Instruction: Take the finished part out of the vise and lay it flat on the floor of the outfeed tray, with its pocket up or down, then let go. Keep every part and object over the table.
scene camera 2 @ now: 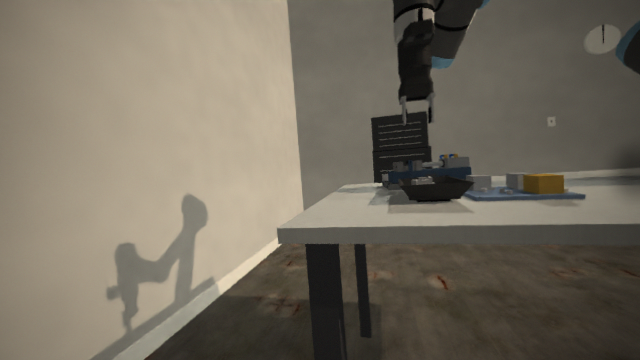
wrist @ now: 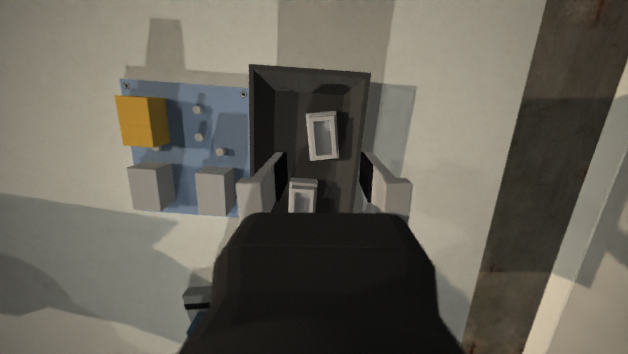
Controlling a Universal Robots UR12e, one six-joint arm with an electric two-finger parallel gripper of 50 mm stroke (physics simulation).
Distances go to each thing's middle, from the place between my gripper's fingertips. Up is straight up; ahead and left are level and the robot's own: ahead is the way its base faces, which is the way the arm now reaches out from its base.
Scene:
My gripper is now 23 cm past the brass block (scene camera 2: pixel 535 183), 15 cm above it and 1 cm to the left of it.

